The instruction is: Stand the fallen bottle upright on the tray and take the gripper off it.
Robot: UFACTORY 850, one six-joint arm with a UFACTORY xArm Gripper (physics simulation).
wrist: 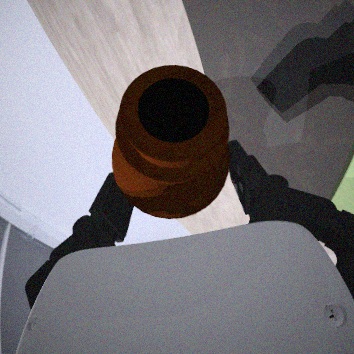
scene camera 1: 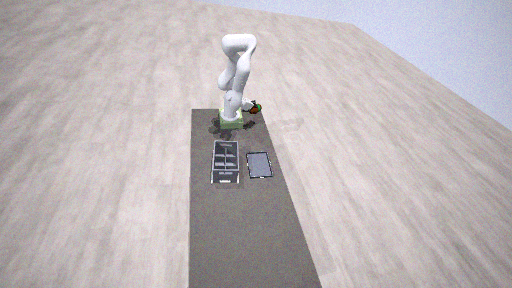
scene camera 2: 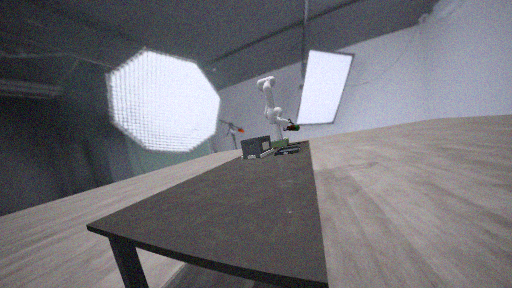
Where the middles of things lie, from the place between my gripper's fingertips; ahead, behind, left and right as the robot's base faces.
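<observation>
Here is the brown bottle [wrist: 170,159], and I see that my gripper is 1 cm to the right of it.
</observation>
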